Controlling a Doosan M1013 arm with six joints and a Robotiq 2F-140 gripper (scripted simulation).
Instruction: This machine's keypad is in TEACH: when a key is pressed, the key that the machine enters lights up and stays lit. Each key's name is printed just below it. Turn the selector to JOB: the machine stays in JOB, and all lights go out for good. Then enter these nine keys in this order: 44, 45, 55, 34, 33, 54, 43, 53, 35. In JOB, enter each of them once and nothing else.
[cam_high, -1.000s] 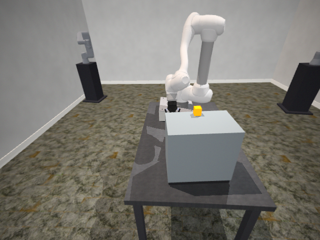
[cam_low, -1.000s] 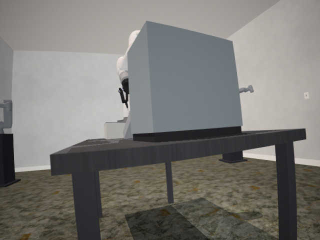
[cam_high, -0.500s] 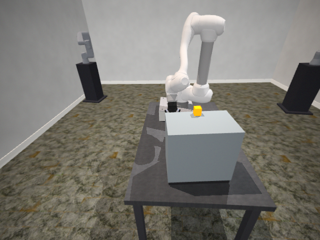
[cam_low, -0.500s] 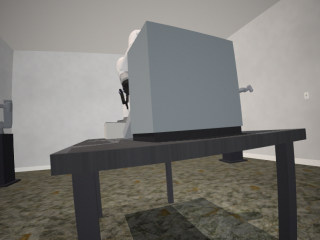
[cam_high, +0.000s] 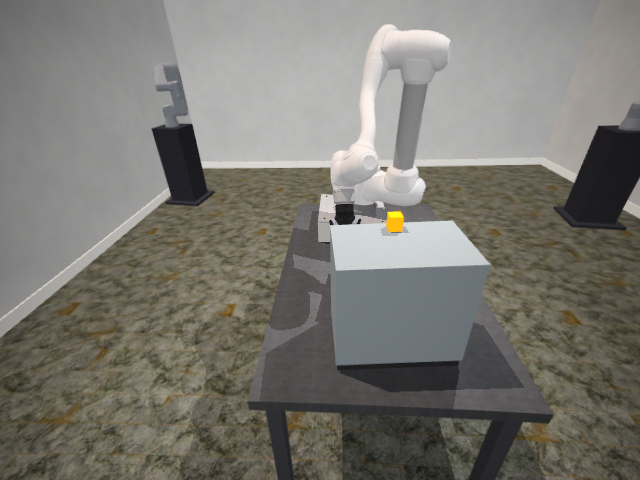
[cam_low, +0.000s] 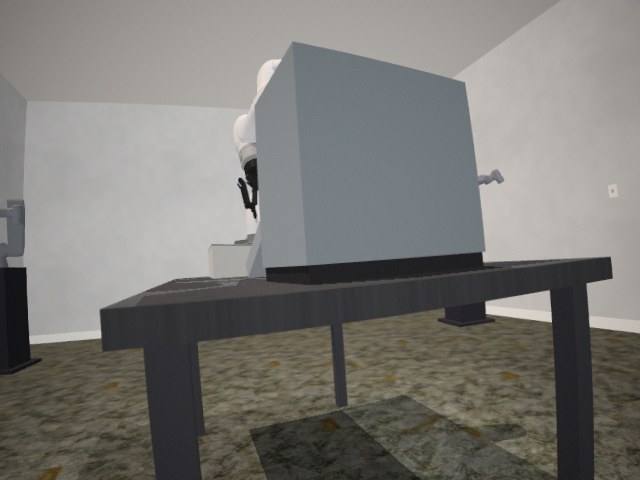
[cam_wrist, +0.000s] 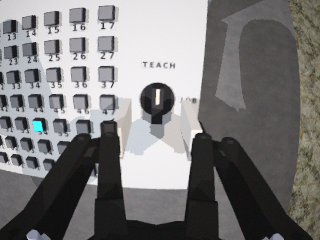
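Now: the black selector knob 30 mm ahead of my hand, 10 mm to the left of it and 40 mm below it. The rest, counted from my hand: white keypad panel: 20 mm ahead, 120 mm to the left, 90 mm below; key: 40 mm behind, 150 mm to the left, 70 mm below.
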